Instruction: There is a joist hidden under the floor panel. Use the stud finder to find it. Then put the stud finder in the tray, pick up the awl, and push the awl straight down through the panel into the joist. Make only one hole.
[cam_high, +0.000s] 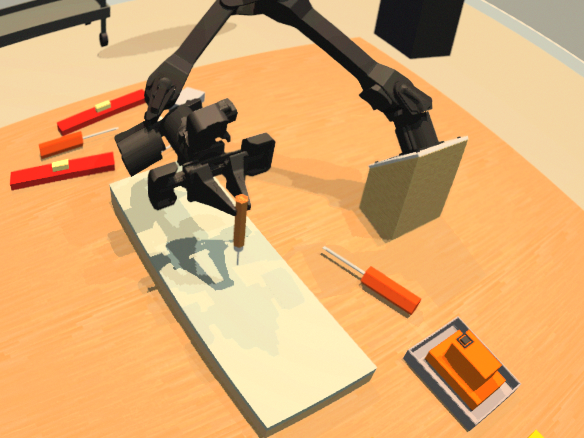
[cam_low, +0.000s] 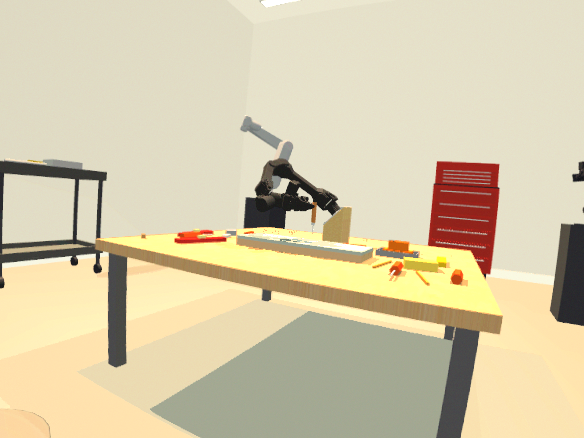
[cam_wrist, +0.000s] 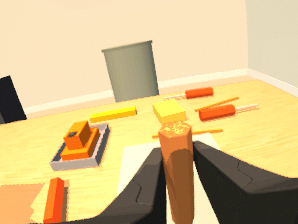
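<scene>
Now: the awl 60 mm below my gripper tip. Also, from my gripper tip: grey tray: 230 mm behind, 290 mm to the left, 170 mm below; then indicator window: 230 mm behind, 260 mm to the left, 120 mm below; then orange stud finder: 230 mm behind, 270 mm to the left, 130 mm below.
</scene>
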